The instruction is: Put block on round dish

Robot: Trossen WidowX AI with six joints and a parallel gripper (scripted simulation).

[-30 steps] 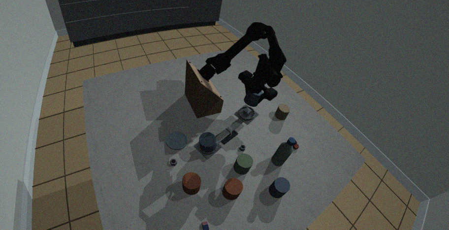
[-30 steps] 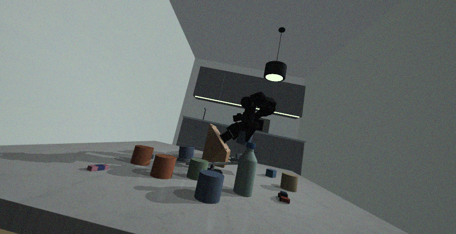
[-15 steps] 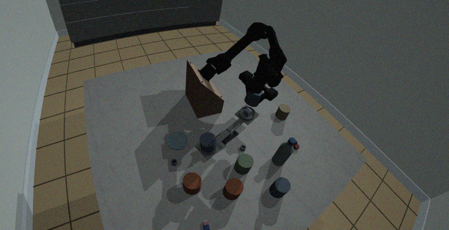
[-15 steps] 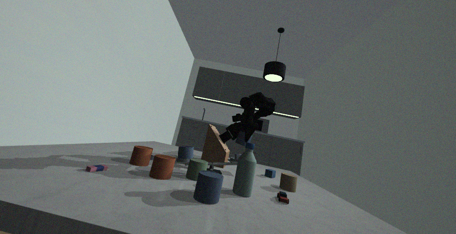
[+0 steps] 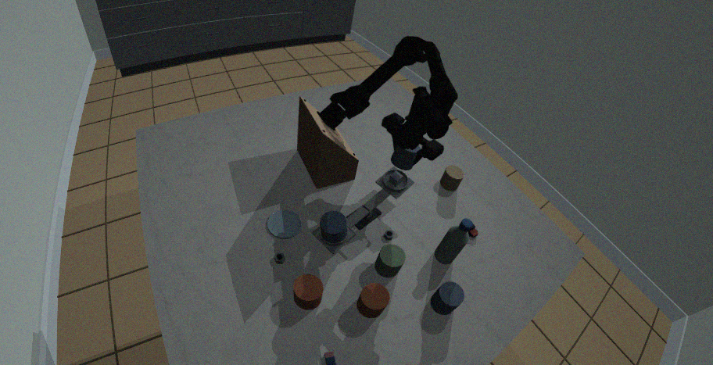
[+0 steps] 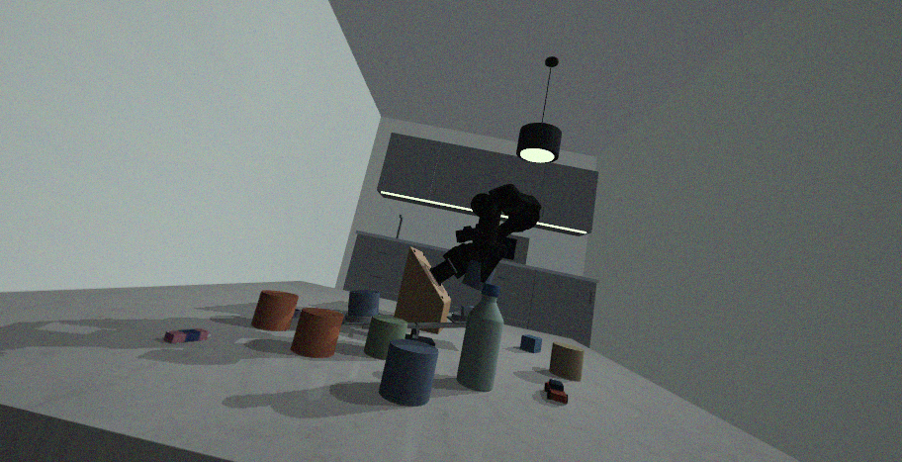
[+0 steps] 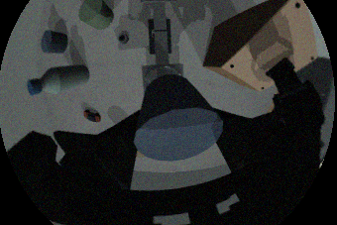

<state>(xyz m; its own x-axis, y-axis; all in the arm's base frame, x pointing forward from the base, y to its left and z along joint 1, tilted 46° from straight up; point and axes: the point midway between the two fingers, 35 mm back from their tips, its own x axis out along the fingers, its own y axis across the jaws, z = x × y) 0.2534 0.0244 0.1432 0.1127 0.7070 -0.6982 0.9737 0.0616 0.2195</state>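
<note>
Now: the grey-blue block 8 cm below my gripper tip and 1 cm to the right of it. The rest, counted from my gripper tip: small balance 15 cm below, 13 cm to the right, 3 cm ahead; then green bottle 27 cm ahead, 6 cm below; then tan cylinder 22 cm to the left, 13 cm below, 5 cm ahead.
</note>
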